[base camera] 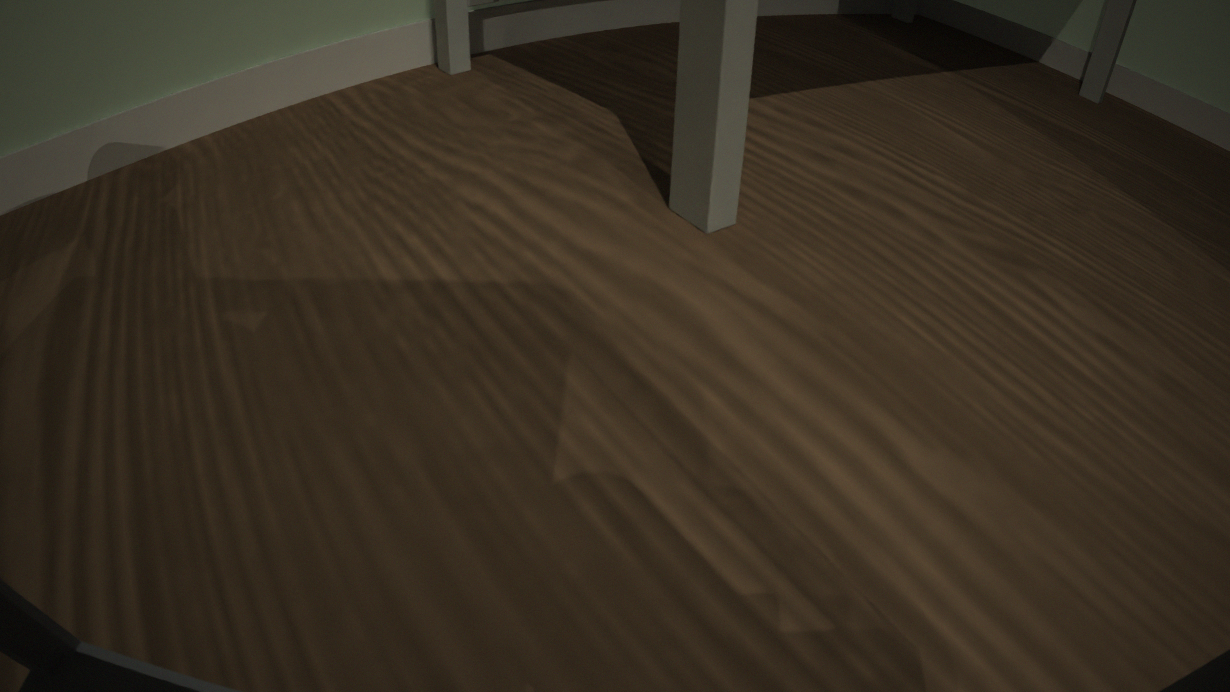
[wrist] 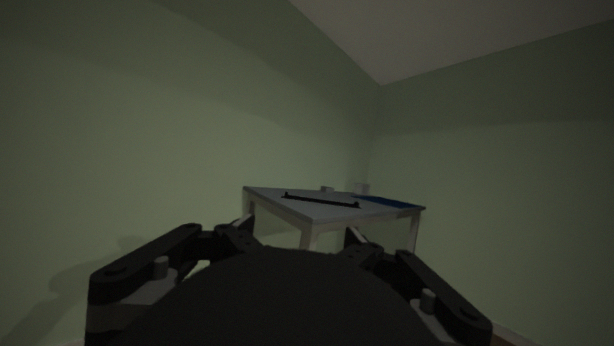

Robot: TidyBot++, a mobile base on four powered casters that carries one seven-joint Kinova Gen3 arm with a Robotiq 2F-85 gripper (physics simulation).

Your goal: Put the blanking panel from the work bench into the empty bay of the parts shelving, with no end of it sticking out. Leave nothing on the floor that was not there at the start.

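Frame: origin at the arm's base, x down, y ahead, z right, level; metres.
Seen in the pictures: gripper, fingertip midpoint: (wrist: pixel 299 231).
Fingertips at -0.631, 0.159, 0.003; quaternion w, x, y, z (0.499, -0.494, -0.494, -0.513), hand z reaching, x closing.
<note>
Offsets run from my fingertips to a thing's top centre, as dx, dy, dz. "*": to the spot under its first point. Level surfaces: height alone.
The blanking panel @[* +0.103, +0.809, +0.137] (wrist: pixel 321 201) is a long thin black strip with a small upright knob near each end. It lies flat on the grey top of the work bench @[dx +0.114] (wrist: pixel 312 216) in the wrist view, slantwise near the front left part of the top. In the base camera view a pale leg of the work bench (base camera: pixel 707 120) stands on the floor. My gripper (wrist: pixel 299 231) is open, with nothing between its fingers, and is well short of the bench and the panel. The parts shelving and its bay do not show in either view.
A blue mat @[dx +0.112] (wrist: pixel 387 201) lies on the right part of the bench top. A small grey block @[+0.064, +1.479, +0.279] (wrist: pixel 327 189) and a pale box @[-0.016, +1.782, +0.739] (wrist: pixel 361 188) stand at its back. Green walls meet in a corner behind the bench. More legs (base camera: pixel 452 38) (base camera: pixel 1107 51) stand near the walls.
</note>
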